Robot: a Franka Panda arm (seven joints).
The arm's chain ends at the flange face. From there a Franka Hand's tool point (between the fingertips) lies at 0.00 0.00 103.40 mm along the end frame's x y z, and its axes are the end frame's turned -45 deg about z.
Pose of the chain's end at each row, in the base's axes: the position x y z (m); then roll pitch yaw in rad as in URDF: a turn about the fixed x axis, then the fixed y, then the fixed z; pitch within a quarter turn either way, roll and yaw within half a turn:
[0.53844 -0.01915 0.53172 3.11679 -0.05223 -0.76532]
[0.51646 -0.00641 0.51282 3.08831 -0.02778 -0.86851]
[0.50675 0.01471 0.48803 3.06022 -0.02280 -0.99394]
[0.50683 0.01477 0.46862 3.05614 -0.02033 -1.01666]
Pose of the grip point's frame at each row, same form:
[0.54056 -0.02474 0.42849 3.08713 -0.01940 0.01996]
[0.51411 -0.01216 0.40961 3.08427 0.01800 -0.08437]
[0.50099 0.00816 0.38500 3.06788 0.04135 -0.21099]
[0.50043 0.00835 0.36562 3.06673 0.04598 -0.23385]

